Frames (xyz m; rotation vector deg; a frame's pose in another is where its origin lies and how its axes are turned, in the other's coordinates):
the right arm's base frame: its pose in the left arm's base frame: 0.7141 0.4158 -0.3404 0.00 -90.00 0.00
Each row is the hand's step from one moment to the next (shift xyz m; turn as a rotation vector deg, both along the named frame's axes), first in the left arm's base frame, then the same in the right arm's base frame.
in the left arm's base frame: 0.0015 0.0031 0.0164 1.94 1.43 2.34
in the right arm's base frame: 0.0164 0.0031 -0.0015 2.34 1.43 -1.94
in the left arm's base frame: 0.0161 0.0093 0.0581 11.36 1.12 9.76
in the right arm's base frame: 0.0581 0.0093 -0.0161 9.76 1.12 -11.36
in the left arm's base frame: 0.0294 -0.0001 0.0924 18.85 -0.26 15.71
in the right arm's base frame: 0.0924 -0.0001 -0.0294 15.71 -0.26 -18.85
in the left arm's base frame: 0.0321 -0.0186 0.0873 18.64 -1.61 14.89
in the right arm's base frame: 0.0873 -0.0186 -0.0321 14.89 -1.61 -18.64
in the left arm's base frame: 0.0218 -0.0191 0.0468 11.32 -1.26 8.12
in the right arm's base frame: 0.0468 -0.0191 -0.0218 8.12 -1.26 -11.32
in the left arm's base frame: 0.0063 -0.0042 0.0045 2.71 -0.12 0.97
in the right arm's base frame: 0.0045 -0.0042 -0.0063 0.97 -0.12 -2.71
